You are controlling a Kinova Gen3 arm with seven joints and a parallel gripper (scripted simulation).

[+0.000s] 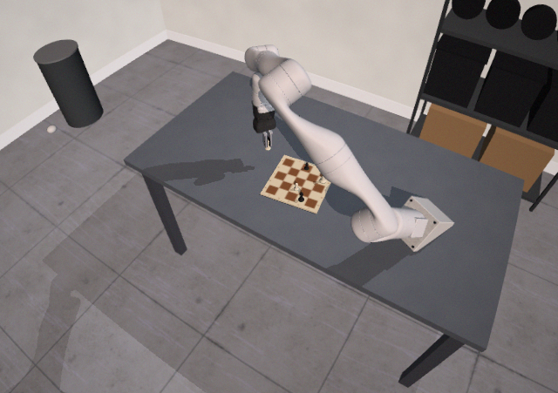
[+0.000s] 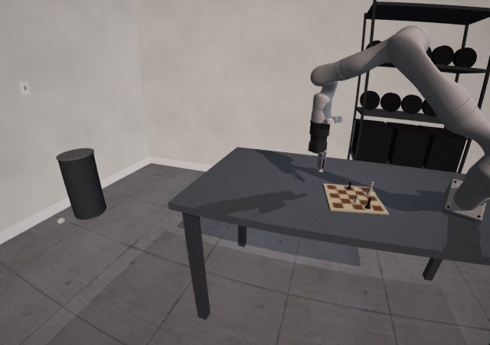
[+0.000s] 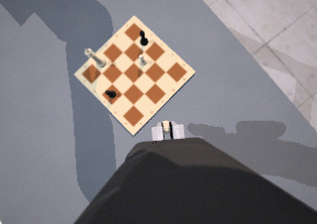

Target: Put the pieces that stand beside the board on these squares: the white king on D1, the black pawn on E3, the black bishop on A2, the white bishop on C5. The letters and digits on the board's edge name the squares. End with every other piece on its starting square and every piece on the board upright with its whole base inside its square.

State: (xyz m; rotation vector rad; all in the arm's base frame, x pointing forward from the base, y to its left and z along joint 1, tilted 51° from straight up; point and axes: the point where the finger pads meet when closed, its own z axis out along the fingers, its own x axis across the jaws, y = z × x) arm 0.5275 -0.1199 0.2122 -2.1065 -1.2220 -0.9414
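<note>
My gripper is now 150 mm past the chessboard, 120 mm above it and 10 mm to the left of it. Also, from my hand: white bishop (10 mm below); then black pawn (120 mm behind, 110 mm below, 80 mm to the right); then black bishop (210 mm behind, 100 mm below, 50 mm to the left).
</note>
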